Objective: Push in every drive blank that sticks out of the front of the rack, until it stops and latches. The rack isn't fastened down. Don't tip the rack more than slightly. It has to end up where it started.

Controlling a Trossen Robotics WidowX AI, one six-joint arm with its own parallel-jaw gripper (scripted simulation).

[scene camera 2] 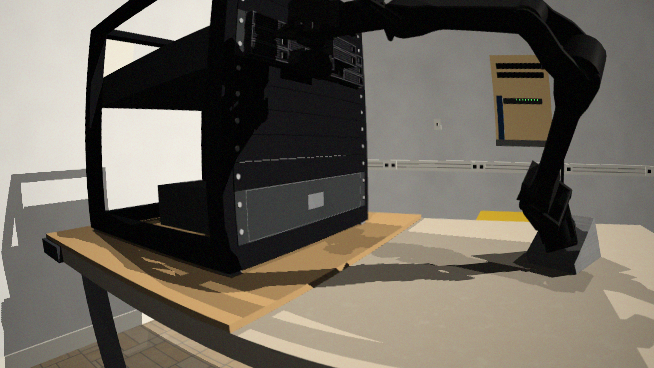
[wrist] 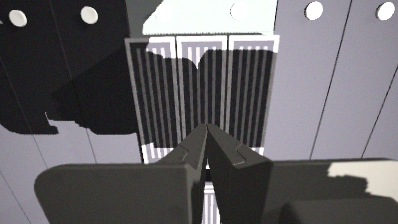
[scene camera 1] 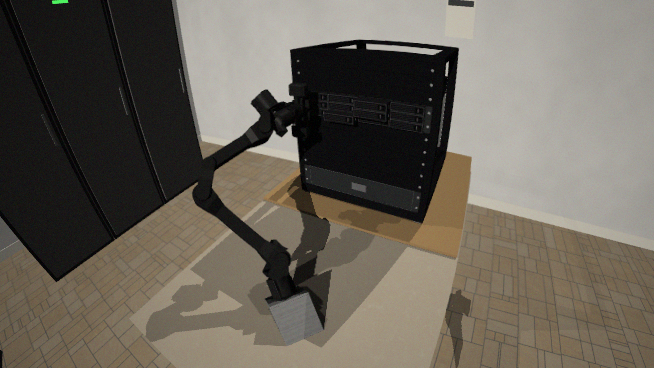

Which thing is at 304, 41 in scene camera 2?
My gripper.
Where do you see a black open-frame rack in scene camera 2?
At 255, 110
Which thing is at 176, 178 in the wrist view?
My gripper.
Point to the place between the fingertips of my gripper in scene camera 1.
At 312, 104
